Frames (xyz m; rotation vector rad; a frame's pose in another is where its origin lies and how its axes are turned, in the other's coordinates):
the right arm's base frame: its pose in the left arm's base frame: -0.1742 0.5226 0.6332 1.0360 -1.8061 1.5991
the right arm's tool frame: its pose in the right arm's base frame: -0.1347 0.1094 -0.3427 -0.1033 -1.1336 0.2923
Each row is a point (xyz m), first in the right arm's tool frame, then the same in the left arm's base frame.
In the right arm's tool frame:
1: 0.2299 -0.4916 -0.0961
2: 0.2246 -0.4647 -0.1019
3: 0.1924 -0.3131 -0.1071
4: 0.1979 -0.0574 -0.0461
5: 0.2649 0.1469 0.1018
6: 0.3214 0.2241 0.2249
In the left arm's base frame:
1: -0.0220 0.5595 0.9180
2: -0.0425 0.5731 0.9045
3: -0.1398 0.6461 0.8083
4: -0.2817 0.6973 0.5930
5: -0.3558 0.6571 0.3460
6: -0.3530 0.5975 0.2020

